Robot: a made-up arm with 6 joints.
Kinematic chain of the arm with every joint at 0, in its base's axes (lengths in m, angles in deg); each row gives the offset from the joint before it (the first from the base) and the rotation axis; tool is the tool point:
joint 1: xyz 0 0 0.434 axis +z
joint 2: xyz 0.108 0 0 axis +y
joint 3: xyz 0 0 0.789 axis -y
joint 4: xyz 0 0 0.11 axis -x
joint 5: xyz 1.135 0 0 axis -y
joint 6: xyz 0.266 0 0 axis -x
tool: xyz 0 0 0
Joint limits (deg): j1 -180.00..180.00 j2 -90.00..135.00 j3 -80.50..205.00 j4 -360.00..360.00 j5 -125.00..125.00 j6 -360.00..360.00
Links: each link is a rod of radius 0.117 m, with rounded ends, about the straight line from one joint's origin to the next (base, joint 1, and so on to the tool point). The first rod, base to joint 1, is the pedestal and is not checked.
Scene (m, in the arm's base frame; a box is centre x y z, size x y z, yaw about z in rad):
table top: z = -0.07
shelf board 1: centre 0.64 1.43 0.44 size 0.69 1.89 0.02 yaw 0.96
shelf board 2: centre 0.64 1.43 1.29 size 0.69 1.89 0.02 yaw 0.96
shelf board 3: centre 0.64 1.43 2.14 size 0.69 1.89 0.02 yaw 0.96
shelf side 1: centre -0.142 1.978 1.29 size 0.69 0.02 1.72 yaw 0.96
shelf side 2: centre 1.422 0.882 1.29 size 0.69 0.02 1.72 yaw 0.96
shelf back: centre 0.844 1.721 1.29 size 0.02 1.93 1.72 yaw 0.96
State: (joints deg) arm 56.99 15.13 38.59 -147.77 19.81 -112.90
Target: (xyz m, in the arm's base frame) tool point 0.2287 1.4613 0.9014
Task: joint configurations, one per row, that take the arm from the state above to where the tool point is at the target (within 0.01 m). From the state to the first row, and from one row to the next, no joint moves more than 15 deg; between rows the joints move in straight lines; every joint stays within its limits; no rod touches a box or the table.
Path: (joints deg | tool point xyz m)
1: 68.32 5.81 29.54 -142.08 28.98 -109.53 | 0.6043 1.3057 1.7770
2: 79.65 -3.50 20.50 -136.38 38.14 -106.16 | 0.3435 1.2501 1.7601
3: 90.98 -12.82 11.45 -130.69 47.31 -102.79 | 0.1287 1.1416 1.7281
4: 102.31 -22.14 2.41 -124.99 56.47 -99.42 | -0.0323 0.9999 1.6818
5: 99.43 -21.13 -7.86 -135.39 53.17 -103.91 | -0.0316 1.1027 1.4266
6: 96.54 -20.13 -18.13 -145.78 49.86 -108.41 | -0.0167 1.1498 1.1623
7: 93.65 -19.12 -28.39 -156.18 46.55 -112.90 | 0.0053 1.1422 0.9014
8: 88.71 -7.59 -18.53 -154.60 40.68 -112.90 | 0.1038 1.3054 0.9166
9: 83.77 3.93 -8.66 -153.01 34.80 -112.90 | 0.2288 1.4612 0.9015

